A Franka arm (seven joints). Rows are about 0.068 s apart.
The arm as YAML. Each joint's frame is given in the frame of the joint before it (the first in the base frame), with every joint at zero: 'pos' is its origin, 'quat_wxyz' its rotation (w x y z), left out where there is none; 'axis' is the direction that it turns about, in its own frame. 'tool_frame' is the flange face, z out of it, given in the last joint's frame.
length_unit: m
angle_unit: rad
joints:
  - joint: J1
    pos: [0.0, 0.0, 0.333]
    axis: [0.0, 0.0, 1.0]
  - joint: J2
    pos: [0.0, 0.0, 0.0]
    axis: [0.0, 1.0, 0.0]
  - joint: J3
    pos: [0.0, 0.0, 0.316]
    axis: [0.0, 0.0, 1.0]
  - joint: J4
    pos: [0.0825, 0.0, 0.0]
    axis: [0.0, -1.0, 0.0]
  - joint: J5
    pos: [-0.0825, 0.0, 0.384]
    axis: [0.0, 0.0, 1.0]
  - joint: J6
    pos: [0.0, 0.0, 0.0]
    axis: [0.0, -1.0, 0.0]
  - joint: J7
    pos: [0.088, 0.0, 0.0]
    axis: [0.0, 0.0, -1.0]
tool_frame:
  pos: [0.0, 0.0, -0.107]
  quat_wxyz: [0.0, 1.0, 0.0, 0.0]
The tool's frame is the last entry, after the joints.
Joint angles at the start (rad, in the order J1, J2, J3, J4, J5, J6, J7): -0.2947, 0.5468, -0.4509, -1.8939, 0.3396, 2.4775, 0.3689
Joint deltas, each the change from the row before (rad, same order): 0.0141, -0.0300, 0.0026, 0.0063, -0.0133, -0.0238, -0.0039; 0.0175, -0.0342, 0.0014, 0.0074, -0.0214, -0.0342, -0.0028; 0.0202, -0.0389, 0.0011, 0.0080, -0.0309, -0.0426, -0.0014; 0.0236, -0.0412, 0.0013, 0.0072, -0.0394, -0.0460, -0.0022; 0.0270, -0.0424, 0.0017, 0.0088, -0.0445, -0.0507, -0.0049; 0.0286, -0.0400, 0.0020, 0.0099, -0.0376, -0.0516, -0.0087; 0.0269, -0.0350, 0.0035, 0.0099, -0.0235, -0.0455, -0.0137; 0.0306, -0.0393, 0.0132, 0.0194, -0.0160, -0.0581, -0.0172
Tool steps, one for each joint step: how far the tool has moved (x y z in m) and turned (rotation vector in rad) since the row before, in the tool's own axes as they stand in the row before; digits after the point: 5 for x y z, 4 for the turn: -0.00385, -0.01236, -0.01741, 0.0148, 0.0000, -0.0300; -0.00517, -0.01351, -0.01957, 0.0096, -0.0037, -0.0374; -0.00652, -0.01429, -0.02195, 0.0038, -0.0052, -0.0449; -0.00828, -0.01497, -0.02281, -0.0030, -0.0044, -0.0541; -0.00960, -0.01592, -0.02395, -0.0082, -0.0037, -0.0625; -0.01017, -0.01593, -0.02320, -0.0071, -0.0052, -0.0620; -0.00981, -0.01542, -0.02089, 0.0003, -0.0056, -0.0570; -0.01287, -0.02284, -0.02622, 0.0104, -0.0091, -0.0692
